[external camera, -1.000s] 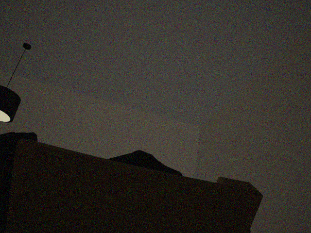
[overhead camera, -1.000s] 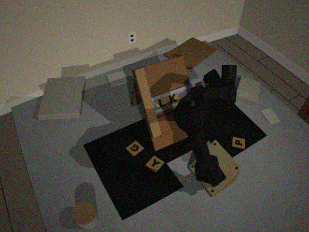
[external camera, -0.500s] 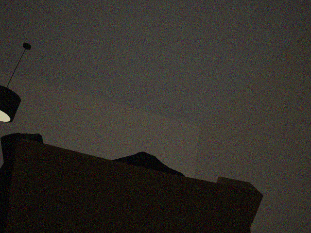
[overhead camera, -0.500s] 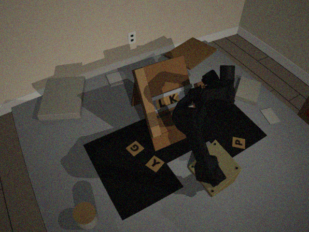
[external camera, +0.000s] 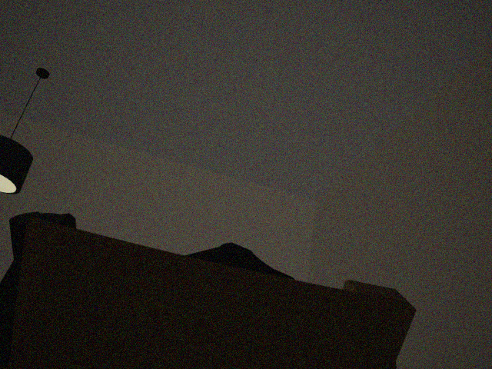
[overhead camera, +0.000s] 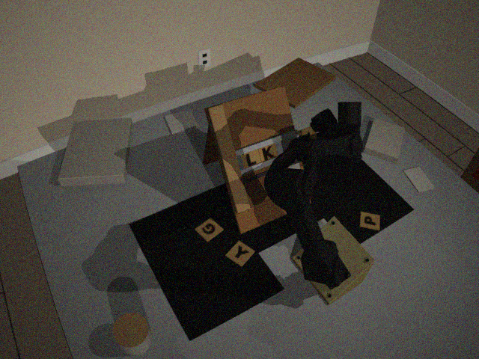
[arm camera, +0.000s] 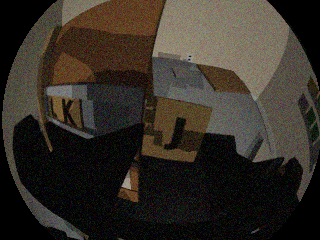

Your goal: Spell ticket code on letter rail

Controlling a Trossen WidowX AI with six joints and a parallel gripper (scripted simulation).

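Right now the white ticket is 50 mm behind my gripper tip, 80 mm to the left of it and 80 mm below it. Also, from my gripper tip: j tile: right at my gripper tip; then p tile: 240 mm behind, 90 mm to the right, 160 mm below; then black mat: 150 mm behind, 140 mm to the left, 160 mm below.
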